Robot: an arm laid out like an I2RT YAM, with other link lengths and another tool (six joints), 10 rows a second.
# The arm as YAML. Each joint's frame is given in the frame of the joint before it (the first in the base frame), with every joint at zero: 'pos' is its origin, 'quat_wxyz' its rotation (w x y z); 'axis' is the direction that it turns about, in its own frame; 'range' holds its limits. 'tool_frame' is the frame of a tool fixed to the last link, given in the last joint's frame.
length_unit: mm
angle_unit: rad
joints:
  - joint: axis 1
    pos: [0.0, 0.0, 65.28]
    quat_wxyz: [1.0, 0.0, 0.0, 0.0]
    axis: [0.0, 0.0, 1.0]
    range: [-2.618, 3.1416]
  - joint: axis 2
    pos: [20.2, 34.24, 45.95]
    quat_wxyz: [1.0, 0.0, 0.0, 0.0]
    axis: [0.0, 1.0, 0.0]
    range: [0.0, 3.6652]
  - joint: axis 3
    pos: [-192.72, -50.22, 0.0]
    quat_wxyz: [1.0, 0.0, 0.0, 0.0]
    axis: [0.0, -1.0, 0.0]
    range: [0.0, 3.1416]
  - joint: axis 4
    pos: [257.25, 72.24, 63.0]
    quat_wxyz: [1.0, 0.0, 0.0, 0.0]
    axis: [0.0, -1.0, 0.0]
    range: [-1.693, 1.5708]
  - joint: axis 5
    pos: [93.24, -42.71, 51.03]
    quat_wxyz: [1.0, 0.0, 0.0, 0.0]
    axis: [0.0, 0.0, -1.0]
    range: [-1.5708, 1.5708]
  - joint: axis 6
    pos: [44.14, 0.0, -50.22]
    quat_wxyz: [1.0, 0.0, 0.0, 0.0]
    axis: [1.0, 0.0, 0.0]
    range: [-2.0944, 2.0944]
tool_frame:
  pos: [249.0, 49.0, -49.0]
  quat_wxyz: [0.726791, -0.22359, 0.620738, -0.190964]
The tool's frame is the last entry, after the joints.
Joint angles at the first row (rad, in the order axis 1, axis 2, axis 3, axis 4, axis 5, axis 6):
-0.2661 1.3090 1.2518 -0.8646 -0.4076 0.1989
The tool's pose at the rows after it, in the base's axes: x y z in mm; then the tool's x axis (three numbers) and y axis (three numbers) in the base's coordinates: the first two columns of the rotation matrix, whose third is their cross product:
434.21 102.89 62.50 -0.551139 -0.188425 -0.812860 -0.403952 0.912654 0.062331
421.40 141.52 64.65 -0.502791 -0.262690 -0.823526 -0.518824 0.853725 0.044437
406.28 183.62 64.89 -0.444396 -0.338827 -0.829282 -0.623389 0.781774 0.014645
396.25 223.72 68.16 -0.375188 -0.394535 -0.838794 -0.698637 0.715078 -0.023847
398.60 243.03 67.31 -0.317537 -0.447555 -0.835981 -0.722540 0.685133 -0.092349
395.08 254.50 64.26 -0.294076 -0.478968 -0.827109 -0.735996 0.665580 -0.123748
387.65 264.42 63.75 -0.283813 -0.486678 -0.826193 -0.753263 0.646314 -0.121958
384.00 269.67 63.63 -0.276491 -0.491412 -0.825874 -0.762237 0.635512 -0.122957
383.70 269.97 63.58 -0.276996 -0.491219 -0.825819 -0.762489 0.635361 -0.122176
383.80 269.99 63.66 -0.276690 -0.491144 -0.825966 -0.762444 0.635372 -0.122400
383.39 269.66 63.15 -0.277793 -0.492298 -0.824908 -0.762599 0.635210 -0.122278
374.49 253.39 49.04 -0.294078 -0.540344 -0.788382 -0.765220 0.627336 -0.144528
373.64 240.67 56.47 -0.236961 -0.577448 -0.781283 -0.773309 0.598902 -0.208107
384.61 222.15 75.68 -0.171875 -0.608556 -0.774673 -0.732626 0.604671 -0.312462
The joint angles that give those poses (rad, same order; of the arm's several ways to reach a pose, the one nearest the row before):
-0.2295 1.3090 1.2518 -0.8528 -0.4831 0.1455
-0.1524 1.3090 1.2518 -0.8513 -0.5121 0.0971
-0.0475 1.3090 1.2518 -0.8406 -0.5125 0.0654
0.0643 1.3090 1.2518 -0.8036 -0.4919 0.0624
0.1497 1.3090 1.2518 -0.7593 -0.4213 0.0624
0.2024 1.3090 1.2518 -0.7490 -0.3775 0.0624
0.2279 1.3090 1.2518 -0.7517 -0.3779 0.0624
0.2421 1.3091 1.2519 -0.7517 -0.3771 0.0616
0.2428 1.3090 1.2518 -0.7521 -0.3771 0.0624
0.2428 1.3090 1.2518 -0.7517 -0.3771 0.0624
0.2428 1.3090 1.2518 -0.7536 -0.3763 0.0616
0.2363 1.3014 1.2518 -0.8101 -0.3412 0.0185
0.2192 1.2533 1.2426 -0.8295 -0.3347 -0.0517
0.2127 1.1557 1.2091 -0.8150 -0.2749 -0.0876

